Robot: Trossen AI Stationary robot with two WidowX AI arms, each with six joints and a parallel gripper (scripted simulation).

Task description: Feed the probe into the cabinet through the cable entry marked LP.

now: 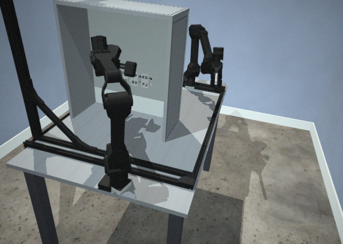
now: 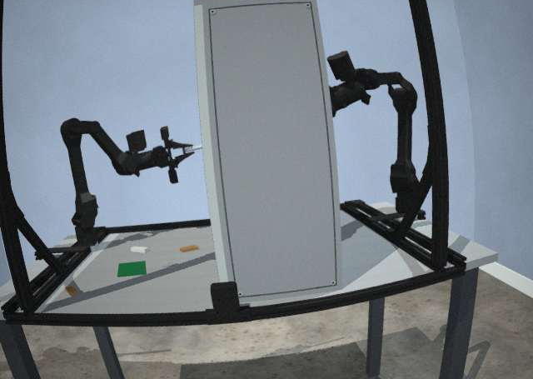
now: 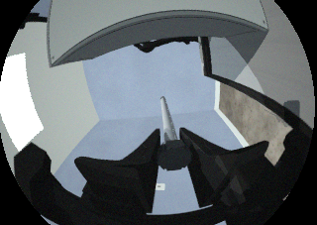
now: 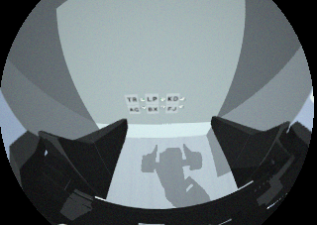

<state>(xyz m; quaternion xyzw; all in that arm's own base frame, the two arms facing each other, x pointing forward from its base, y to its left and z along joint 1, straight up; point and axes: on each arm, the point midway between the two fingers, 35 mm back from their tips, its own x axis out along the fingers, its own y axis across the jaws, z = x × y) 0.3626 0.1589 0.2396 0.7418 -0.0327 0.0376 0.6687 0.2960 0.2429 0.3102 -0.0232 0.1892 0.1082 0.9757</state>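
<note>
The rod lies 20 mm ahead of my left hand, 100 mm to the right of it and 10 mm above it. Round my left hand: white block 250 mm behind, 140 mm to the left, 250 mm below; green patch 420 mm behind, 130 mm to the left, 260 mm below; LP label 400 mm behind, 130 mm to the right, 40 mm below.
</note>
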